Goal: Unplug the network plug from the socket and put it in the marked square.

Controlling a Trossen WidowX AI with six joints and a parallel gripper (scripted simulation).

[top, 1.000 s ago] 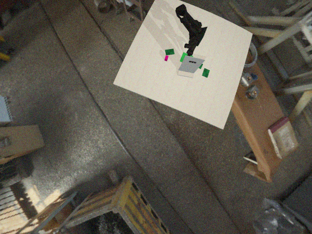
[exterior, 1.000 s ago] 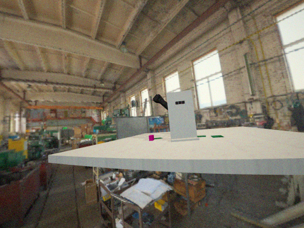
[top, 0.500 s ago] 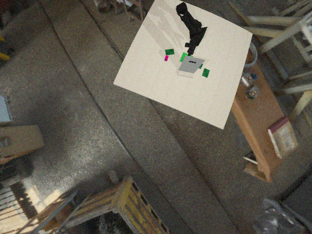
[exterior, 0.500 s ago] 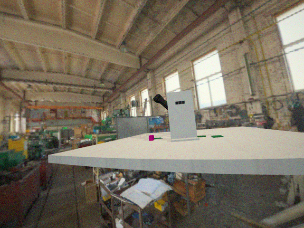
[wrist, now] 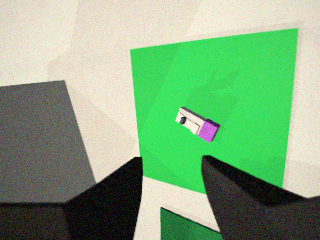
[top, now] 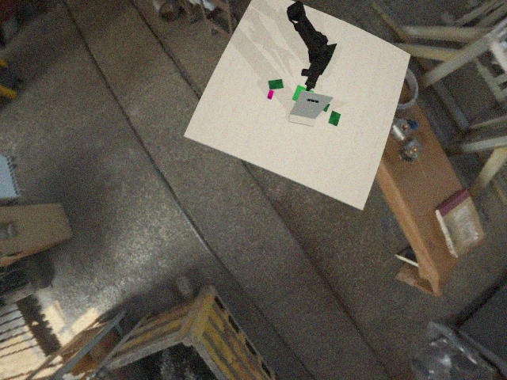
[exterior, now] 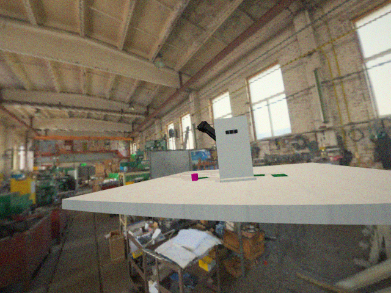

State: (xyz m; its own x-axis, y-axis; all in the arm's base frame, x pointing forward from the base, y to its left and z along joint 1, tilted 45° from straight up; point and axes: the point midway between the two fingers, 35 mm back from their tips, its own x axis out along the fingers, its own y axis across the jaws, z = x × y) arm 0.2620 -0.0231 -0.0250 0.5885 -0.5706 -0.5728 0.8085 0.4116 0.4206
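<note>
My gripper tip is 1 cm short of the purple plug, 1 cm to the left of it and 5 cm above it. From my gripper tip the other things lie so: grey panel: 16 cm ahead, 5 cm to the left, 10 cm above; then bright green square: 1 cm ahead, 1 cm to the right, 5 cm below.
</note>
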